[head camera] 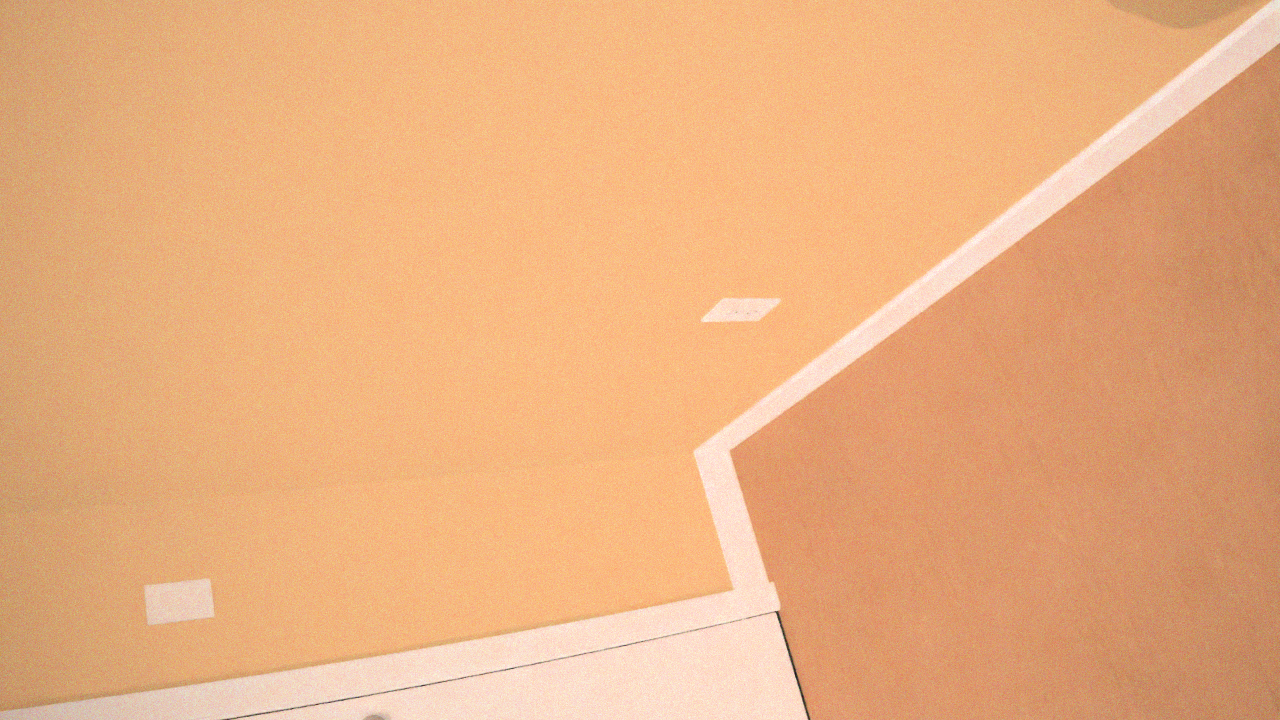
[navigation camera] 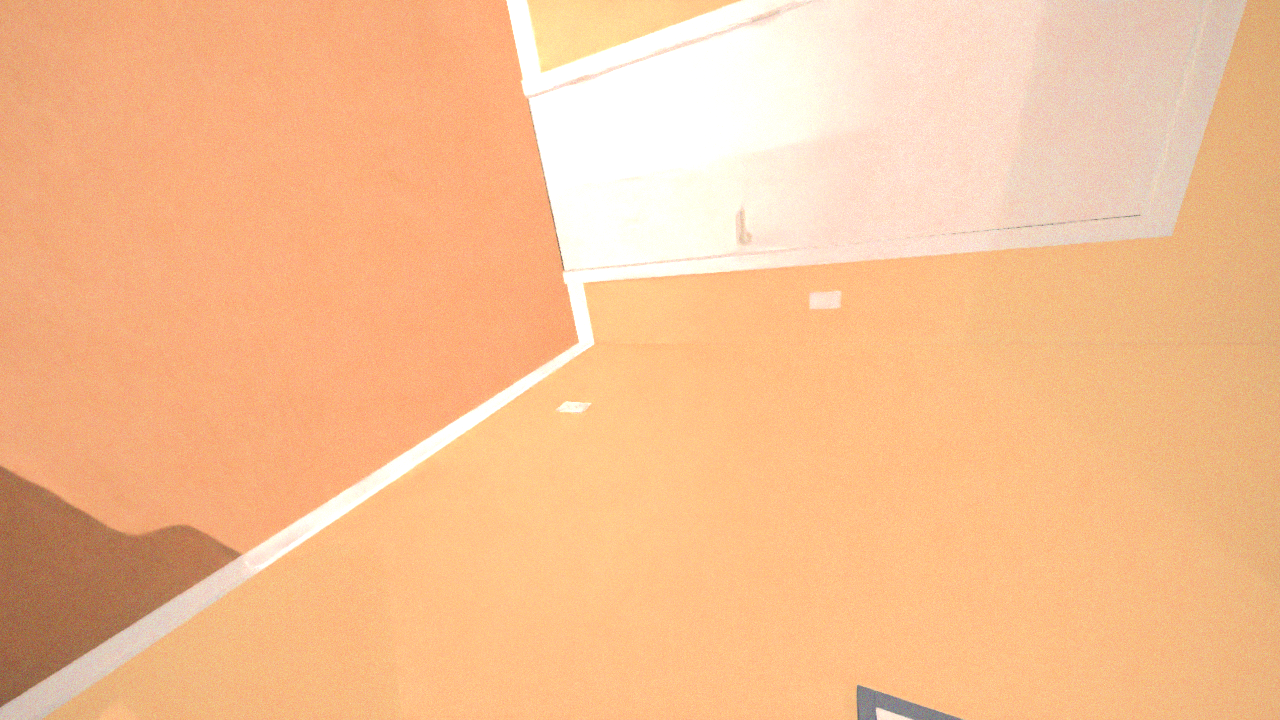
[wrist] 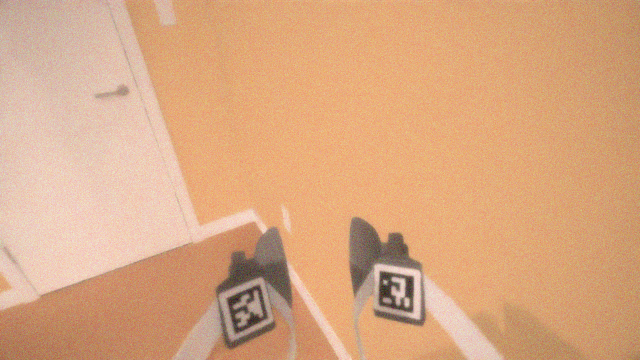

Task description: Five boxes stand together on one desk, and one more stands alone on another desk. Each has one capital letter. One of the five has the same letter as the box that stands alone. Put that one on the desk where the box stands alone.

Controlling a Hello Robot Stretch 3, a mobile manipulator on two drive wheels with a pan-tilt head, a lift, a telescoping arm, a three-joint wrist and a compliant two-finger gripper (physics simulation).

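Places are measured from the robot's base along level axes (x ahead, y right, z down), in centimetres.
Pixels of known places: gripper, between the fingertips: (wrist: 318, 249).
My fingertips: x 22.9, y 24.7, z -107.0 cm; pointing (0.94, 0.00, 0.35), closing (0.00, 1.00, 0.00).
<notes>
Behind a point stands the place of what it marks.
My gripper (wrist: 318, 249) @(y 24.7, x 22.9, z -107.0 cm) shows at the lower middle of the wrist view. Its two dark fingertips stand apart, with the orange wall seen between them, and it is open and empty. Neither the desks nor the lettered boxes show in the head, navigation or wrist view.
A white door (head camera: 572, 676) @(y -55.5, x 167.9, z -52.6 cm) (navigation camera: 662, 179) @(y -82.9, x 156.2, z -59.5 cm) (wrist: 85, 150) @(y -79.6, x 157.6, z -69.0 cm) stands beside a room corner. The orange wall (head camera: 402, 223) @(y 19.5, x 105.1, z -99.8 cm) (navigation camera: 895, 492) @(y 20.6, x 102.6, z -137.2 cm) (wrist: 425, 125) @(y 41.8, x 53.2, z -101.9 cm) meets the brown floor (head camera: 1029, 447) @(y -13.8, x 100.8, z 0.0 cm) (navigation camera: 313, 223) @(y -40.2, x 60.5, z -0.1 cm) (wrist: 140, 300) @(y -66.3, x 128.3, z -0.1 cm) at a white baseboard. A picture frame (navigation camera: 865, 702) @(y 36.1, x 60.5, z -129.0 cm) shows at the navigation view's bottom edge.
</notes>
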